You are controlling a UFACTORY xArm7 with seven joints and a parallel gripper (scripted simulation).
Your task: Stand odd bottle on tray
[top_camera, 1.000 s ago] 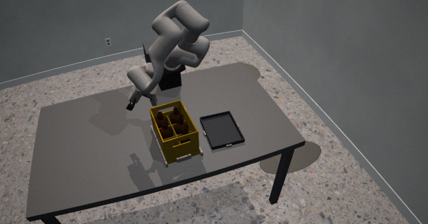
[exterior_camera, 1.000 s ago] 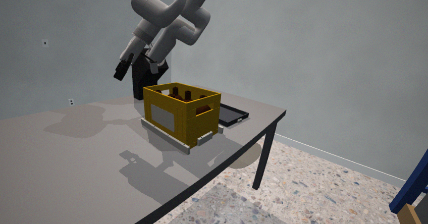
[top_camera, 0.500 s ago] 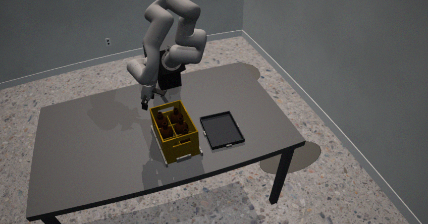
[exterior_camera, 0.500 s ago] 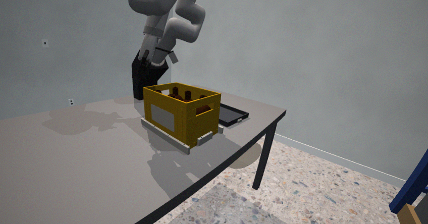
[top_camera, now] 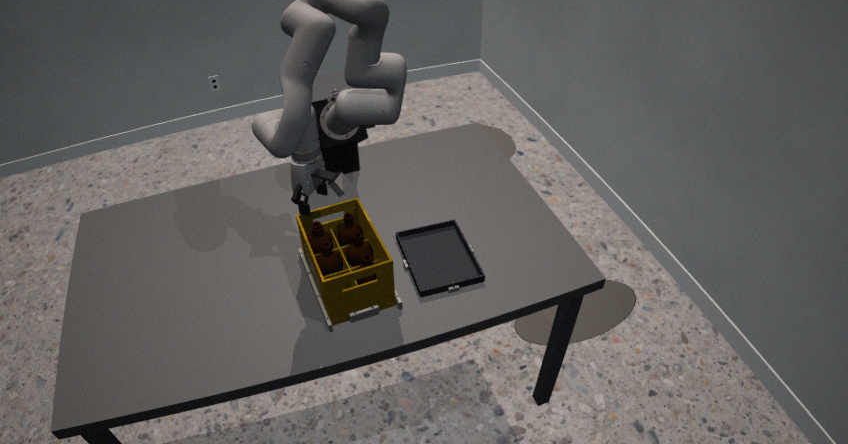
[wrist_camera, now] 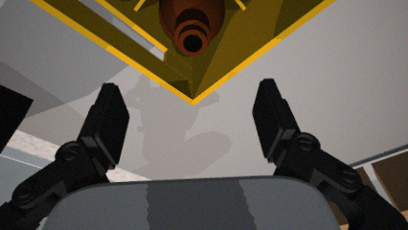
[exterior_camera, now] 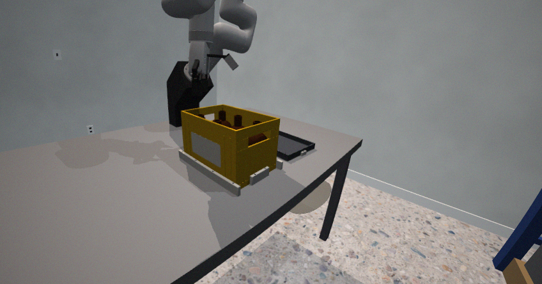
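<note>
Now: the yellow crate 16 cm below my hand, 10 cm ahead of it and 2 cm to the left of it. Round my hand: black tray: 28 cm to the left, 23 cm below, 18 cm ahead.
</note>
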